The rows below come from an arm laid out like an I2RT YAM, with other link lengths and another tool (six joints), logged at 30 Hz.
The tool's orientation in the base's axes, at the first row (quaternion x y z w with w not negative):
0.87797 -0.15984 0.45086 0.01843
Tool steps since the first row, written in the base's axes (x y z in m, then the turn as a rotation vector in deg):
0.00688 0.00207 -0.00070 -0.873 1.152 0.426
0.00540 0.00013 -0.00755 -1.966 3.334 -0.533
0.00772 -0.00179 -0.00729 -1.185 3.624 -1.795
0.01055 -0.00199 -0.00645 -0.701 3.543 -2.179
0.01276 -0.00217 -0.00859 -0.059 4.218 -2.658
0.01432 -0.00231 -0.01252 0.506 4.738 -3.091
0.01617 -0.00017 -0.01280 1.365 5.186 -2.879
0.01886 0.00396 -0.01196 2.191 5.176 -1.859
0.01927 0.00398 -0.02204 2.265 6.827 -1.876
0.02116 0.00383 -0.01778 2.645 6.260 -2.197
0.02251 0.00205 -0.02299 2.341 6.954 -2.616
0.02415 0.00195 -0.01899 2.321 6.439 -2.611
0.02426 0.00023 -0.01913 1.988 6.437 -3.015
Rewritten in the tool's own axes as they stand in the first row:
0.00263 -0.00393 0.00546 -0.438 -0.880 -1.142
-0.00313 -0.00088 0.00870 -2.372 -2.517 -1.817
-0.00115 0.00022 0.01070 -3.031 -2.883 -0.507
0.00110 -0.00053 0.01246 -3.054 -2.908 0.115
0.00064 -0.00078 0.01550 -3.266 -3.685 0.785
-0.00161 -0.00067 0.01908 -3.442 -4.298 1.394
-0.00139 -0.00322 0.02032 -2.925 -5.001 1.864
-0.00036 -0.00803 0.02121 -1.661 -5.352 1.910
-0.00818 -0.00704 0.02750 -2.071 -6.937 1.687
-0.00372 -0.00794 0.02649 -1.971 -6.477 2.276
-0.00667 -0.00607 0.03095 -2.653 -6.998 2.163
-0.00256 -0.00691 0.02989 -2.524 -6.504 2.235
-0.00216 -0.00529 0.03036 -3.026 -6.358 2.213

